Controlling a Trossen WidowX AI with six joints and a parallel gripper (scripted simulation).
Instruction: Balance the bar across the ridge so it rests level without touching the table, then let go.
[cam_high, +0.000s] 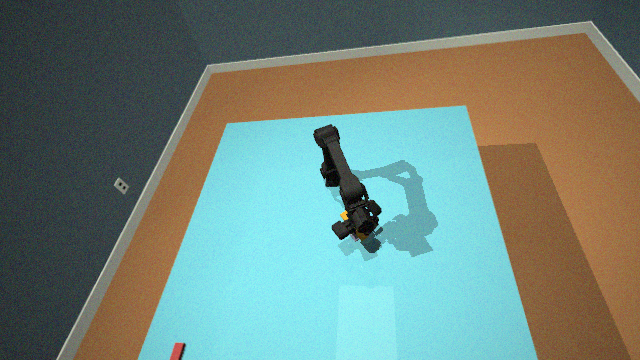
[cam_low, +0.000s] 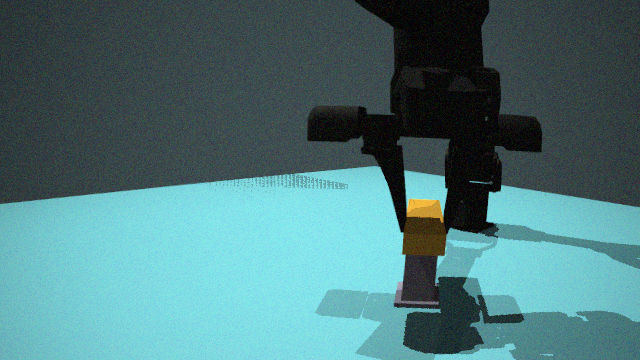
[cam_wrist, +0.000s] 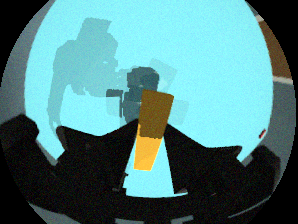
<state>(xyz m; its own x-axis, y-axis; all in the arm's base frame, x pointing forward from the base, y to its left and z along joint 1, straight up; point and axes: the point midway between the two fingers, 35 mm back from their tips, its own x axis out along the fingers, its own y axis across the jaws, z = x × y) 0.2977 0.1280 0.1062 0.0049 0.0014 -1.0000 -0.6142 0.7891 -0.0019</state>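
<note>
Now: gripper tip 20 mm past the orange bar and 20 mm to the left of it. Also, from my gripper tip: red block: 440 mm ahead, 630 mm to the right, 60 mm below.
</note>
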